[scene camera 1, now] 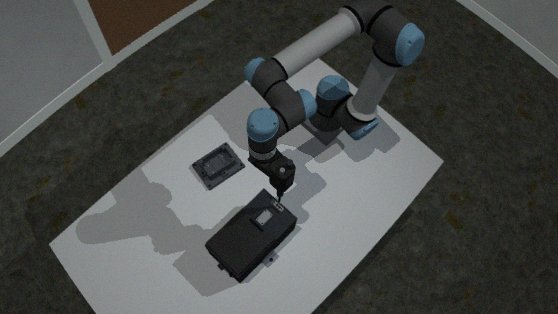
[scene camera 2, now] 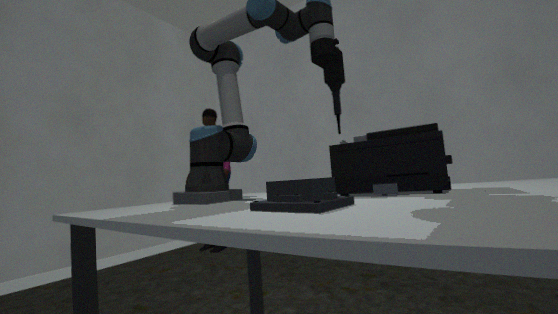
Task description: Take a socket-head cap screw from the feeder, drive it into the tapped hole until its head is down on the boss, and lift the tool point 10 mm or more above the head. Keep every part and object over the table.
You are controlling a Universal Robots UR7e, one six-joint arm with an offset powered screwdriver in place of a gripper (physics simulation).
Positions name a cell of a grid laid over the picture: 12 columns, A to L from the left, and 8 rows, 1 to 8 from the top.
Labels:
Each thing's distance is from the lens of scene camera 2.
screw feeder (scene camera 2: H5): 0.73 m
flat base plate (scene camera 2: G6): 0.44 m
The marked spots on the screw feeder and the flat base plate are 0.30 m apart.

